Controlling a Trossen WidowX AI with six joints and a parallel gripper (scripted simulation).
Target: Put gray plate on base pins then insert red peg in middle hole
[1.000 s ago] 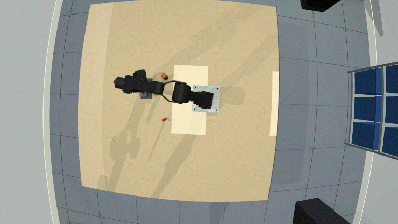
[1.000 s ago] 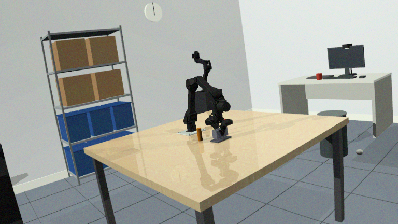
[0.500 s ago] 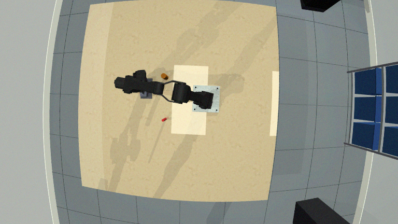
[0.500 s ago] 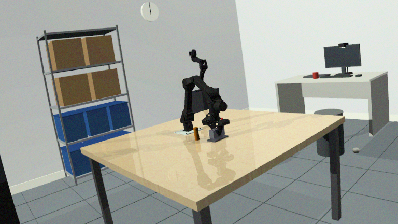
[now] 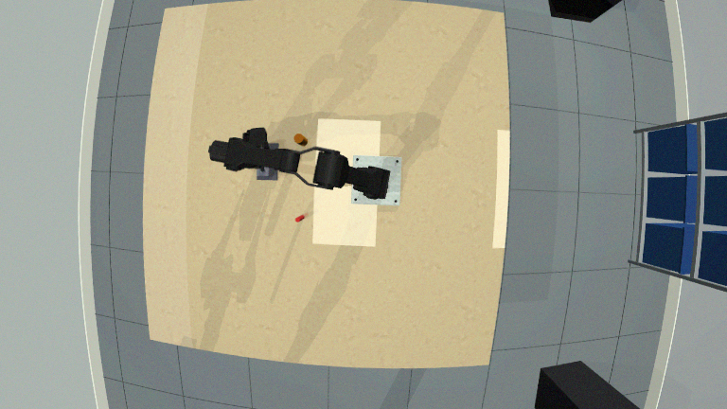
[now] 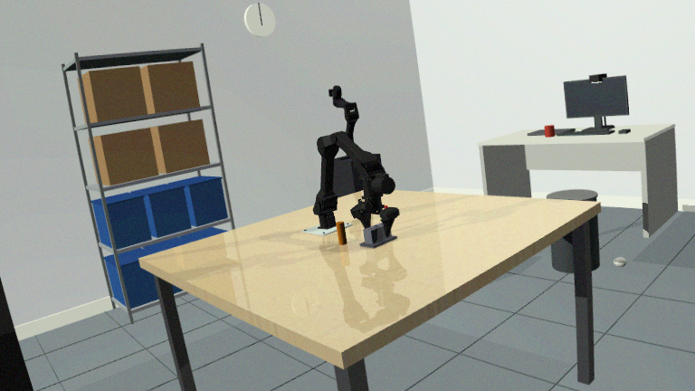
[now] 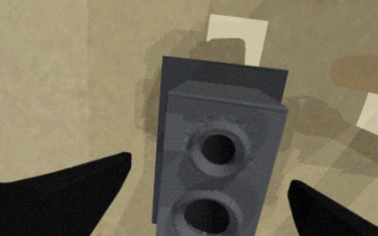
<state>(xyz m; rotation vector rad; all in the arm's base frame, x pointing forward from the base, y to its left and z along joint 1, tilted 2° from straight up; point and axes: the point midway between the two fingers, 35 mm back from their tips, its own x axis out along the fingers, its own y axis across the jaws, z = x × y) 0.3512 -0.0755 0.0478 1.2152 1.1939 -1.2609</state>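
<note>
Now: the gray plate 20 mm above my gripper tip. Also, from my gripper tip: red peg (180 mm to the left, 110 mm behind, 10 mm above); orange cylinder (120 mm behind, 60 mm to the right, 10 mm above); dark gray base (20 mm below).
</note>
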